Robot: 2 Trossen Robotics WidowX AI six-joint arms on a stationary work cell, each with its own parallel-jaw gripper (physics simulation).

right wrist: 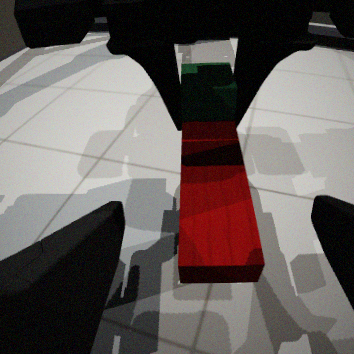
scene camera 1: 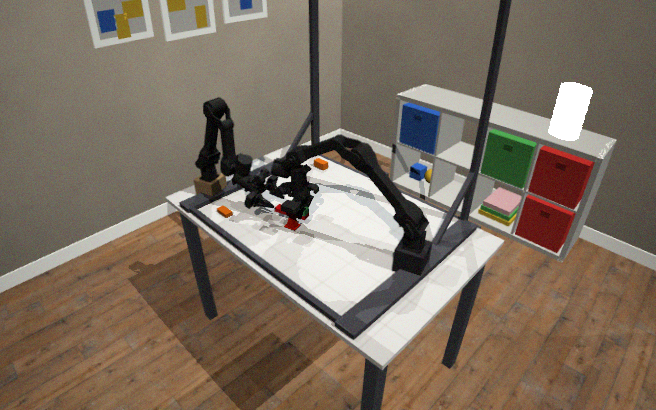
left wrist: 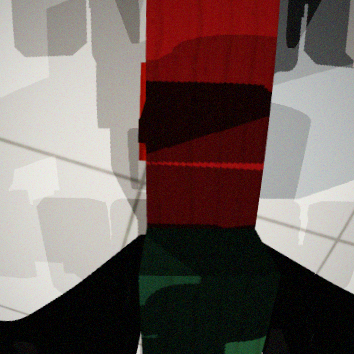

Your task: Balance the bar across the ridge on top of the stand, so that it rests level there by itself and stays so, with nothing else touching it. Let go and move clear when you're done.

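Frame: origin at the left arm's base, x right, y back, z down, level; centimetres.
Where they show: left gripper, fingertip midpoint: [right wrist: 206, 126] [scene camera 1: 302, 216] [left wrist: 194, 245]; right gripper, fingertip midpoint: [right wrist: 218, 209] [scene camera 1: 279, 202]; left arm's base, link origin: [scene camera 1: 413, 245]; right arm's base, link origin: [scene camera 1: 209, 177].
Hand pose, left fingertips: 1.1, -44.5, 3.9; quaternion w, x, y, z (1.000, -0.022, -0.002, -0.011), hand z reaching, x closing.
Note:
Each offset is from my left fingertips to the top centre of the thing, as dx, dy, dz.
The bar @[-0.1, -4.6, -3.9] [scene camera 1: 278, 208] [left wrist: 210, 60] [right wrist: 217, 215] is red along most of its length and green at one end. My left gripper [left wrist: 194, 245] [right wrist: 206, 126] is shut on the green part, its fingers on both sides. A red piece of the stand [scene camera 1: 292, 225] shows below the left hand in the scene view, and a thin red edge of it beside the bar in the left wrist view. The ridge is hidden, so I cannot tell if the bar touches it. My right gripper [scene camera 1: 274, 201] [right wrist: 218, 209] is open at the red end, its fingers apart from the bar on both sides.
One orange block @[-6.7, -33.6, +3.9] [scene camera 1: 225, 211] lies near the left table edge, another orange block @[+47.2, -18.4, +2.2] [scene camera 1: 321, 164] at the back. The two arms are close together over the stand. Dark frame posts [scene camera 1: 314, 75] rise from the table edges, and a shelf unit [scene camera 1: 520, 119] stands behind.

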